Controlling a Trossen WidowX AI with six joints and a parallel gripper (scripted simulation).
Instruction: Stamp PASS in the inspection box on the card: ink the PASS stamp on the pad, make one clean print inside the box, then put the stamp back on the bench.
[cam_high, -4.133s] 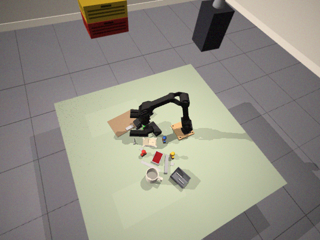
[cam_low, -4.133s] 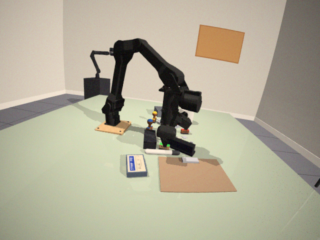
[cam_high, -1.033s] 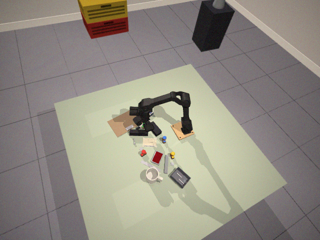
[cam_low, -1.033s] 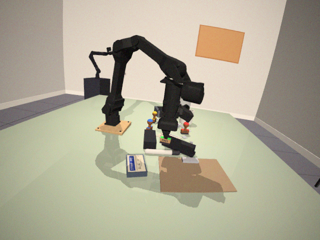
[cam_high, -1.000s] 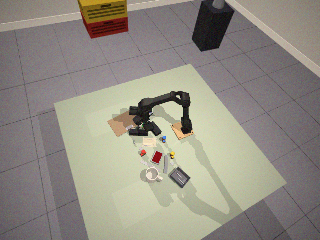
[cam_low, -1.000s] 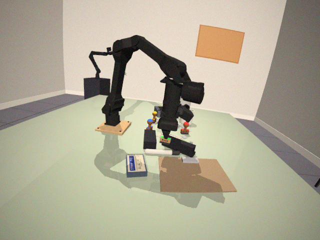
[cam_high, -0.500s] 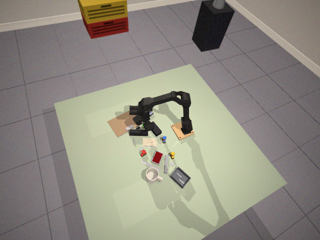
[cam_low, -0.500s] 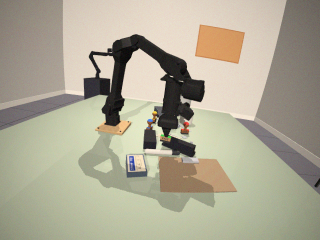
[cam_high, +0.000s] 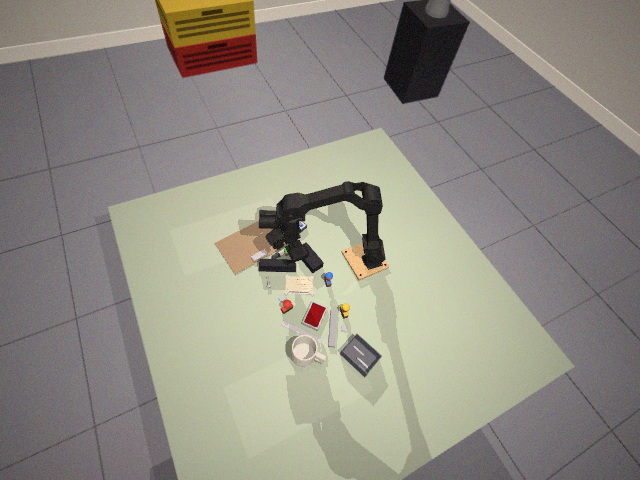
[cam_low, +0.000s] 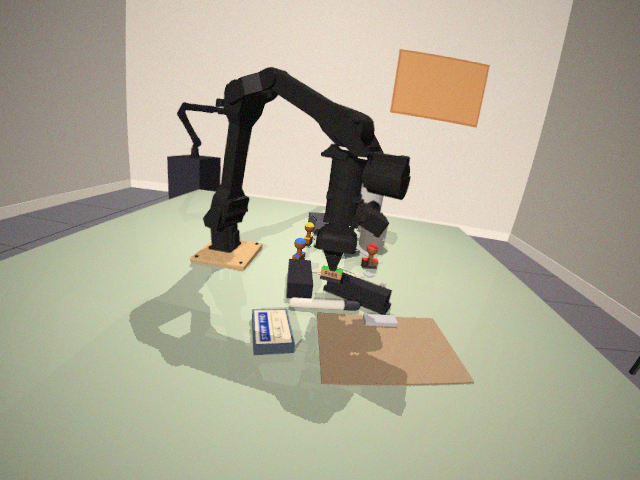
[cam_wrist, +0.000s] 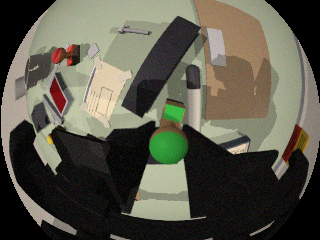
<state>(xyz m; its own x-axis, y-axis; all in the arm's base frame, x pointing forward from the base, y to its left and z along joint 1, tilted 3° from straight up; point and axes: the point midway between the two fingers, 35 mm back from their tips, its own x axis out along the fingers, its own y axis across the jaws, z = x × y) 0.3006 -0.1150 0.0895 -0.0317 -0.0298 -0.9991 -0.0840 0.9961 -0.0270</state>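
My gripper tip is now 25 cm to the right of the red ink pad, 7 cm above it and 1 cm past it. Round my gripper tip: white marker (6 cm below, 3 cm to the right, 2 cm ahead); long black block (6 cm below, 6 cm ahead, 2 cm to the left); green-knobbed stamp (1 cm below).
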